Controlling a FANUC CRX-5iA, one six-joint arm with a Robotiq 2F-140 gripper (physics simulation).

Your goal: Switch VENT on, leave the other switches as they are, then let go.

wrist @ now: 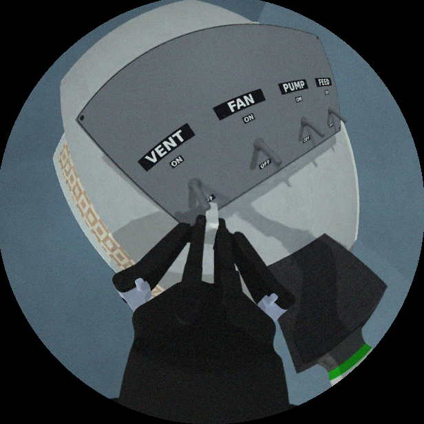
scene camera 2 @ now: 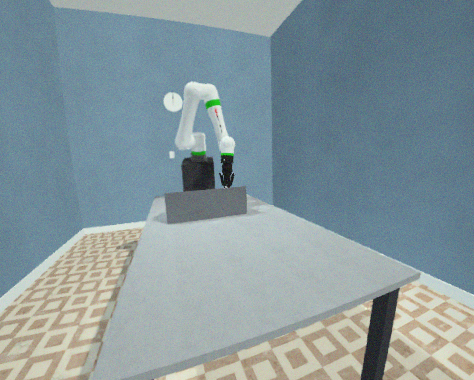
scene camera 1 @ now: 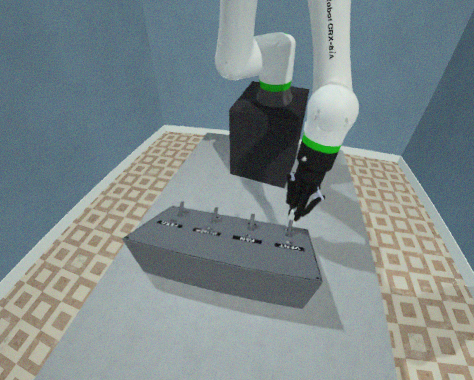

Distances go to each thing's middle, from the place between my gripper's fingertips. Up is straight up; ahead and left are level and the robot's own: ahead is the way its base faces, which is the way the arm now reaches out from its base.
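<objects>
Grey switch box (scene camera 1: 264, 263): my hand is 90 mm short of it and 200 mm to the left of it.
</objects>
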